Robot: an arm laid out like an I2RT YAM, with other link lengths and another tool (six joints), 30 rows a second.
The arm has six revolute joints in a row. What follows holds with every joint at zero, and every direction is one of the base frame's.
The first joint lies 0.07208 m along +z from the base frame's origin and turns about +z.
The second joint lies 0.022 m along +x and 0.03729 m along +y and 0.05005 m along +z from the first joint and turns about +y.
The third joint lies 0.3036 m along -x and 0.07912 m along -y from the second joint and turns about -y.
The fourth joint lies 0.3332 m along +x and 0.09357 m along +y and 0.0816 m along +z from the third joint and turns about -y.
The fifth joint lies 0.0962 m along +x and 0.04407 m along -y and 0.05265 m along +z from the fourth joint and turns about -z.
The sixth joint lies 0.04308 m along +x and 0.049 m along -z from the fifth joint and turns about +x.
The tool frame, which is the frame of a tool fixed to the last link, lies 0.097 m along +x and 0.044 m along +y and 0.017 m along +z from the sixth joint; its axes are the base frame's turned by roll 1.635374, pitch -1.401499 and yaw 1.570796 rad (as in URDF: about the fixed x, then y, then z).
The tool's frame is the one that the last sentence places.
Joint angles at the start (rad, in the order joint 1, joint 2, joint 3, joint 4, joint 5, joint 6):
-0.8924 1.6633 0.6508 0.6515 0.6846 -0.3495
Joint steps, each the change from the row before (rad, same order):
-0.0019 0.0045 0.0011 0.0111 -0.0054 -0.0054
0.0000 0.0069 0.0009 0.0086 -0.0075 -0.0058
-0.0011 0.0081 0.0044 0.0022 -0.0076 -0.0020
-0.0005 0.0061 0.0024 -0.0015 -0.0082 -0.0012
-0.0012 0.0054 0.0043 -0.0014 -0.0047 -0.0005
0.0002 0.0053 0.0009 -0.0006 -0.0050 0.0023
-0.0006 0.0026 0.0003 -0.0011 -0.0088 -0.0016
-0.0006 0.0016 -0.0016 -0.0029 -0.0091 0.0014
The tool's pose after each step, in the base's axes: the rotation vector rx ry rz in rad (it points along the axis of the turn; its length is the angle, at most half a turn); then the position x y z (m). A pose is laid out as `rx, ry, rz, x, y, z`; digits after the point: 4 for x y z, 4 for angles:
1.7699, -0.7669, 0.5758, 0.2904, -0.4313, 0.1069
1.7740, -0.7582, 0.5798, 0.2919, -0.4315, 0.1054
1.7799, -0.7532, 0.5826, 0.2933, -0.4326, 0.1037
1.7892, -0.7477, 0.5839, 0.2945, -0.4327, 0.1012
1.7936, -0.7456, 0.5846, 0.2954, -0.4337, 0.1001
1.8001, -0.7444, 0.5865, 0.2963, -0.4335, 0.0977
1.8083, -0.7385, 0.5894, 0.2971, -0.4331, 0.0961
1.8181, -0.7349, 0.5925, 0.2976, -0.4322, 0.0938

